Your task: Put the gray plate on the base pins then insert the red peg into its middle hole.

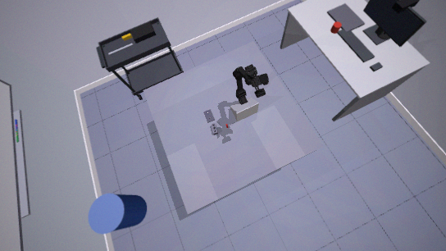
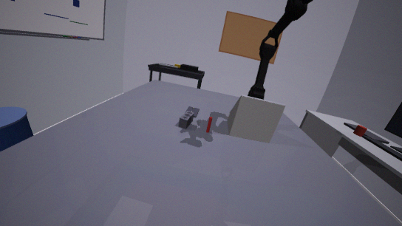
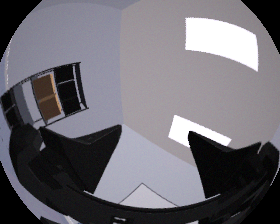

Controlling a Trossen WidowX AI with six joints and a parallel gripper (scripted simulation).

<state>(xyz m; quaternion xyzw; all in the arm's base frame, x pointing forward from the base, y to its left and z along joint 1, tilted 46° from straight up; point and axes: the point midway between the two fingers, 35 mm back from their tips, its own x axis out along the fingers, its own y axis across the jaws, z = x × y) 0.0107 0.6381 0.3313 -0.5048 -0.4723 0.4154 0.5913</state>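
Right now the gray plate is 780 mm below my gripper tip, 330 mm ahead of it and 140 mm to the right of it. Round my gripper tip: red peg (780 mm below, 210 mm ahead, 100 mm to the right).
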